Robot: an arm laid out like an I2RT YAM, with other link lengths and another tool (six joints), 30 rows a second.
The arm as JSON. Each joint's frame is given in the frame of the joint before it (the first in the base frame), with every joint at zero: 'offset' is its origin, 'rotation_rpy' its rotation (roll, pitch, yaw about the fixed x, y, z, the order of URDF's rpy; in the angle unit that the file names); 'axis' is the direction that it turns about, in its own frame. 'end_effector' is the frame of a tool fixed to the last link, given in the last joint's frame.
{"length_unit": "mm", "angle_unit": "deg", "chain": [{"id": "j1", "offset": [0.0, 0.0, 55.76], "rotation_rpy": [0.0, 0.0, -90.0], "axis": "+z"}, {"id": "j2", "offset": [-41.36, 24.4, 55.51], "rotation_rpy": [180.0, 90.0, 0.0], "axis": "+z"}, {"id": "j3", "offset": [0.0, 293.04, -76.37], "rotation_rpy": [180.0, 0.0, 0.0], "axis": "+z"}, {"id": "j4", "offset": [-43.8, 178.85, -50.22], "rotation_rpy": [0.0, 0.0, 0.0], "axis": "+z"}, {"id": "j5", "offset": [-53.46, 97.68, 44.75], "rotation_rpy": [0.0, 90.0, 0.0], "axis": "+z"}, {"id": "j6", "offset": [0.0, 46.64, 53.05], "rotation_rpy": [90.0, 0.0, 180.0], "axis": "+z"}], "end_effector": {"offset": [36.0, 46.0, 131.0], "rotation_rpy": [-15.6, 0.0, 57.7]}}
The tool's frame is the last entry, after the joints.
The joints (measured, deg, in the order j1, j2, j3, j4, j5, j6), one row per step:
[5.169 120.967 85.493 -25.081 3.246 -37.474]
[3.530 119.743 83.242 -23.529 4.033 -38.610]
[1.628 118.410 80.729 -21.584 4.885 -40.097]
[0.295 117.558 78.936 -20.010 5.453 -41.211]
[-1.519 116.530 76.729 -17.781 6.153 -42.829]
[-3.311 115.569 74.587 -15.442 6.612 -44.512]
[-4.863 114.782 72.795 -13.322 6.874 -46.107]
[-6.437 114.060 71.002 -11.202 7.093 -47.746]
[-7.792 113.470 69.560 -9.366 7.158 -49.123]
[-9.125 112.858 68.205 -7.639 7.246 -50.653]
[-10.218 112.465 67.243 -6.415 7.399 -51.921]
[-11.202 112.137 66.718 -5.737 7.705 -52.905]
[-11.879 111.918 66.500 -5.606 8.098 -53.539]
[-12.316 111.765 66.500 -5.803 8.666 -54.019]
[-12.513 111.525 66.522 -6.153 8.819 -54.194]
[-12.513 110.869 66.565 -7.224 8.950 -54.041]
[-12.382 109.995 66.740 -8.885 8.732 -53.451]
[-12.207 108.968 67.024 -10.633 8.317 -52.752]
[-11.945 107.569 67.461 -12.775 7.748 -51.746]
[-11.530 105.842 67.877 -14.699 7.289 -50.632]
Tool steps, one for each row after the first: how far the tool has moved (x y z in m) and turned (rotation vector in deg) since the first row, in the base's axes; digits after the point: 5 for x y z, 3 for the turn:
[-0.00548 -0.01644 0.00261 -1.207 -0.546 -1.044]
[-0.01150 -0.03496 0.00580 -2.660 -1.264 -2.098]
[-0.01559 -0.04764 0.00774 -3.707 -1.817 -2.775]
[-0.02025 -0.06444 0.01082 -5.153 -2.697 -3.597]
[-0.02467 -0.08017 0.01386 -6.475 -3.625 -4.246]
[-0.02819 -0.09328 0.01675 -7.624 -4.493 -4.645]
[-0.03228 -0.10629 0.01923 -8.804 -5.252 -5.019]
[-0.03555 -0.11706 0.02164 -9.741 -5.971 -5.321]
[-0.03896 -0.12765 0.02461 -10.813 -6.645 -5.496]
[-0.04210 -0.13647 0.02666 -11.773 -7.009 -5.670]
[-0.04524 -0.14481 0.02912 -12.687 -7.201 -6.046]
[-0.04825 -0.15089 0.03078 -13.414 -7.095 -6.426]
[-0.05092 -0.15558 0.03231 -14.153 -6.822 -6.775]
[-0.05273 -0.15724 0.03351 -14.369 -6.655 -6.901]
[-0.05628 -0.15685 0.03562 -14.334 -6.286 -7.060]
[-0.06053 -0.15422 0.03771 -13.738 -5.830 -7.235]
[-0.06424 -0.15079 0.04100 -12.952 -5.598 -7.372]
[-0.06839 -0.14615 0.04635 -11.892 -5.566 -7.613]
[-0.07179 -0.14082 0.05452 -10.929 -6.047 -7.901]

